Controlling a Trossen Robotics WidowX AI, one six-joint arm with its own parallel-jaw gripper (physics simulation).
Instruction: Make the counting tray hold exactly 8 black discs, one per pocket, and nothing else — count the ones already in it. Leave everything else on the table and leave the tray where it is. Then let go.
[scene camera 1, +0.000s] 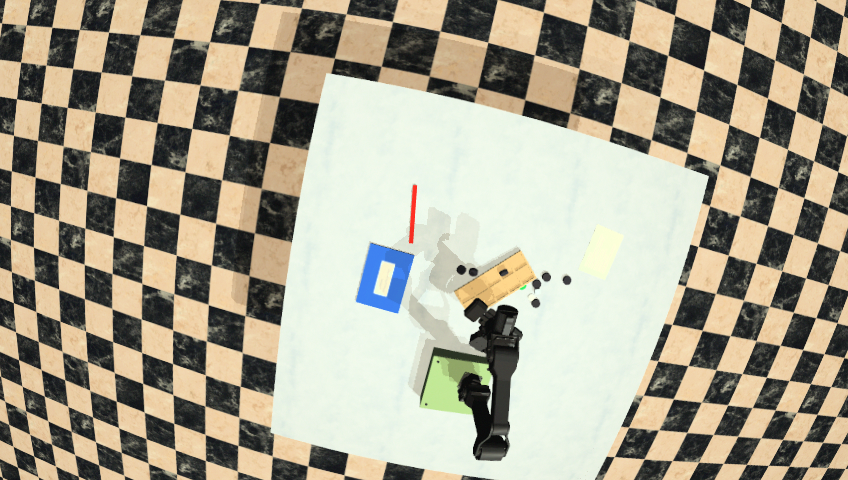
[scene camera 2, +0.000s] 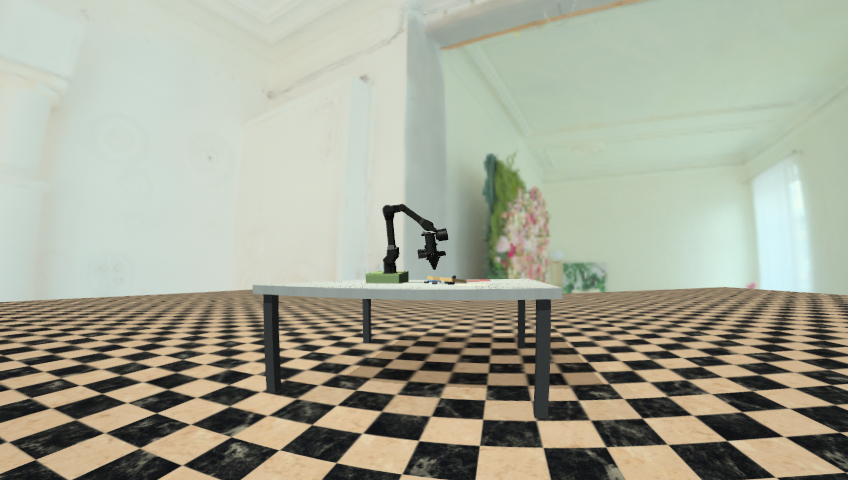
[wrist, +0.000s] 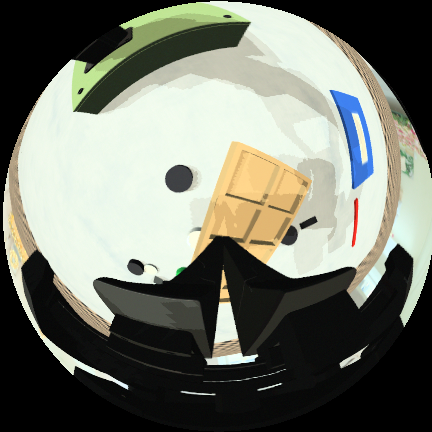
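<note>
The wooden tray (scene camera 1: 476, 289) (wrist: 240, 205) lies slanted on the table. One black disc (scene camera 1: 504, 272) shows in it; the pockets at its near end look empty. Two black discs (scene camera 1: 461, 269) (scene camera 1: 473, 271) lie off its left side; in the wrist view one disc (wrist: 288, 235) is beside the tray and another (wrist: 308, 222) appears edge-on. Several black discs, such as these (scene camera 1: 546, 276) (scene camera 1: 566, 280), lie to the right. Another black disc (wrist: 179, 178) is left of the tray in the wrist view. My gripper (scene camera 2: 435, 267) (wrist: 221, 241) is shut and empty, raised above the table; its fingers hide part of the tray.
A green disc (scene camera 1: 523, 287) (wrist: 181, 271) and a white disc (scene camera 1: 531, 296) lie close to the tray's right side. A blue frame (scene camera 1: 367, 279) (wrist: 361, 175) and a red bar (scene camera 1: 412, 214) (wrist: 356, 222) lie left. A pale yellow rectangle (scene camera 1: 601, 252) lies far right. The arm's green base (scene camera 1: 443, 386) stands in front.
</note>
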